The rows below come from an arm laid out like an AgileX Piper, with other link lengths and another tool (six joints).
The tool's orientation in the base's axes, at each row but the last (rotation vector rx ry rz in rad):
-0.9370 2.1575 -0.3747
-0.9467 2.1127 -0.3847
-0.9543 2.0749 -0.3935
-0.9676 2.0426 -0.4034
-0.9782 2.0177 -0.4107
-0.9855 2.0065 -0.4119
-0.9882 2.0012 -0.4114
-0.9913 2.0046 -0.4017
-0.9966 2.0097 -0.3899
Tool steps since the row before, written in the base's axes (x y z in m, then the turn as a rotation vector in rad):
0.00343 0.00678 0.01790 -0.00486 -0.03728 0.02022
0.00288 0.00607 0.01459 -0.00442 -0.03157 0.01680
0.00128 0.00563 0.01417 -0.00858 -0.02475 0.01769
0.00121 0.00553 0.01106 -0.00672 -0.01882 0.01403
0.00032 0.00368 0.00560 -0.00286 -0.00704 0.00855
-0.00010 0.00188 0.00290 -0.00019 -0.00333 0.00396
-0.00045 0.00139 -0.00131 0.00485 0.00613 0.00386
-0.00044 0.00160 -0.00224 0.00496 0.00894 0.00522
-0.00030 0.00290 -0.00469 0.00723 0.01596 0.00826
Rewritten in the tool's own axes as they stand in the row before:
-0.01573 -0.00631 -0.00954 0.01872 -0.03372 -0.01828
-0.01341 -0.00519 -0.00715 0.01616 -0.02823 -0.01550
-0.01234 -0.00478 -0.00768 0.01224 -0.02212 -0.01897
-0.01062 -0.00335 -0.00551 0.00907 -0.01706 -0.01493
-0.00597 -0.00109 -0.00286 0.00172 -0.00816 -0.00783
-0.00299 -0.00048 -0.00167 0.00047 -0.00438 -0.00272
-0.00021 0.00188 0.00051 -0.00843 -0.00080 0.00206
0.00014 0.00256 0.00110 -0.01137 0.00013 0.00156
0.00044 0.00473 0.00282 -0.01918 0.00167 0.00213

